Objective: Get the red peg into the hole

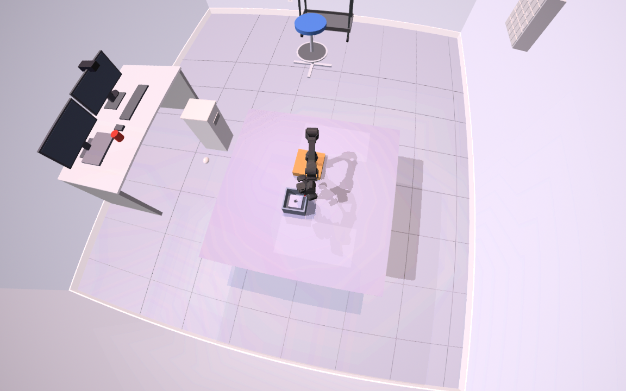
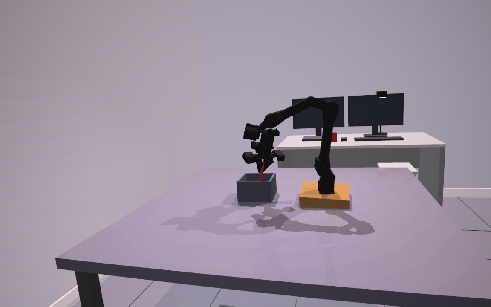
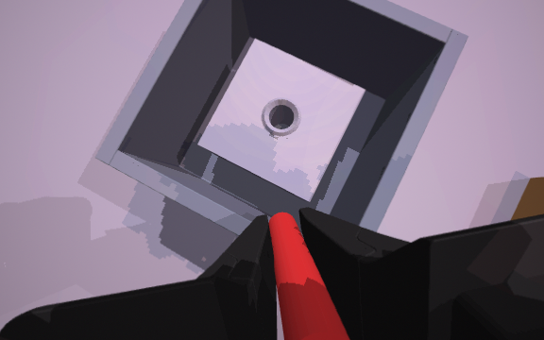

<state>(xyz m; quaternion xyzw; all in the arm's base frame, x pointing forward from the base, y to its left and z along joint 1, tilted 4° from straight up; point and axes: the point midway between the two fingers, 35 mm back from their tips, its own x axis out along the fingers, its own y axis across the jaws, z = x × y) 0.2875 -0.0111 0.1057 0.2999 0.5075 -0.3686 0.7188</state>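
Now: gripper tip 3 cm short of the pale plate, 6 cm to the left of it and 9 cm above it. Round my gripper tip: dark box 3 cm ahead, 6 cm to the right, 11 cm below; red peg 1 cm behind, 1 cm to the left, 1 cm above.
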